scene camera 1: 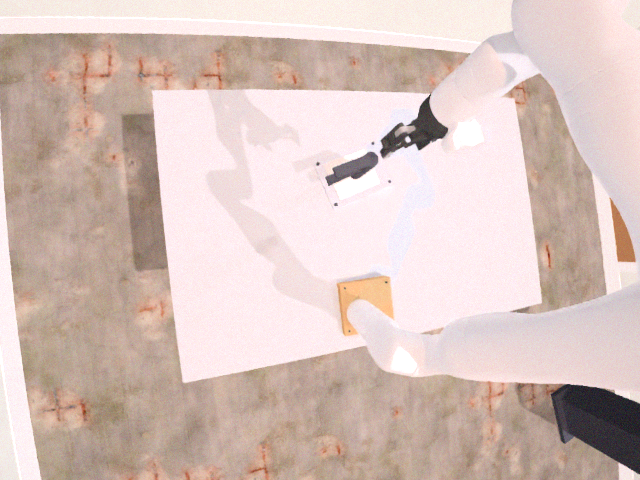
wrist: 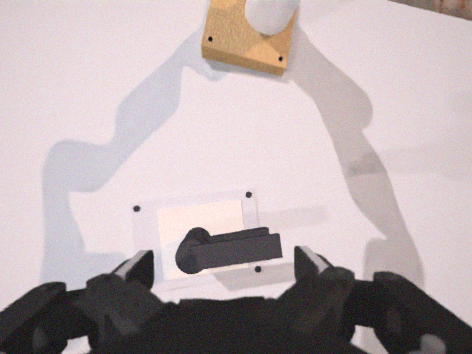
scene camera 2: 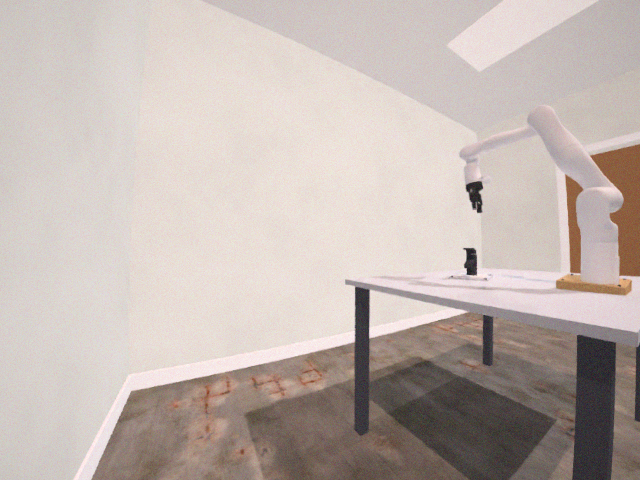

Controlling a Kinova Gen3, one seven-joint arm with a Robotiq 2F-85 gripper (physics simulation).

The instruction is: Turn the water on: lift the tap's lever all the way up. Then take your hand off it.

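Where they show: gripper, fingertip midpoint: (scene camera 1: 400,150) (wrist: 224,263) (scene camera 2: 477,211); arm's base, link origin: (scene camera 1: 360,313) (wrist: 267,13) (scene camera 2: 598,281).
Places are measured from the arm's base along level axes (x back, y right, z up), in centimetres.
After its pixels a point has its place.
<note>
A black tap (scene camera 1: 366,164) @(x -43.4, y 11.3, z 12.4 cm) (scene camera 2: 471,264) @(x -42.2, y 4.5, z 4.2 cm) (wrist: 191,257) @(x -44.5, y 13.8, z 12.4 cm) stands upright on a pale mounting plate (scene camera 1: 383,176) @(x -40.9, y 23.9, z -2.4 cm) (wrist: 144,227) @(x -42.2, y 24.0, z -2.4 cm) with dark screws at its corners. Its flat lever (scene camera 1: 347,168) @(x -43.6, y 5.5, z 12.4 cm) (scene camera 2: 466,249) @(x -43.5, y 1.5, z 11.6 cm) (wrist: 240,251) @(x -43.9, y 7.2, z 12.4 cm) reaches out from the top of the body, above the spout, and looks roughly level in the second scene view. My gripper (scene camera 1: 384,148) (scene camera 2: 477,208) @(x -40.3, y 10.2, z 31.1 cm) (wrist: 224,263) @(x -40.3, y 10.2, z 31.1 cm) is open and empty, pointing down. It hangs well above the tap, touching nothing. In the wrist view the tap and lever show between the two fingertips, far below them.
The tap's plate is on a white table (scene camera 1: 232,330) @(x -8.7, y -39.4, z -3.2 cm) (scene camera 2: 413,292) @(x -45.9, y -48.0, z -3.4 cm) (wrist: 225,125) @(x -22.0, y 8.4, z -3.2 cm) with dark legs. My arm's base stands on a wooden block (scene camera 1: 379,294) @(x -3.6, y 8.0, z 0.7 cm) (scene camera 2: 568,284) @(x -7.9, y -4.3, z -1.3 cm) (wrist: 235,52) @(x -8.8, y 6.5, z 0.7 cm) at another part of the table. Arm shadows fall across the table top.
</note>
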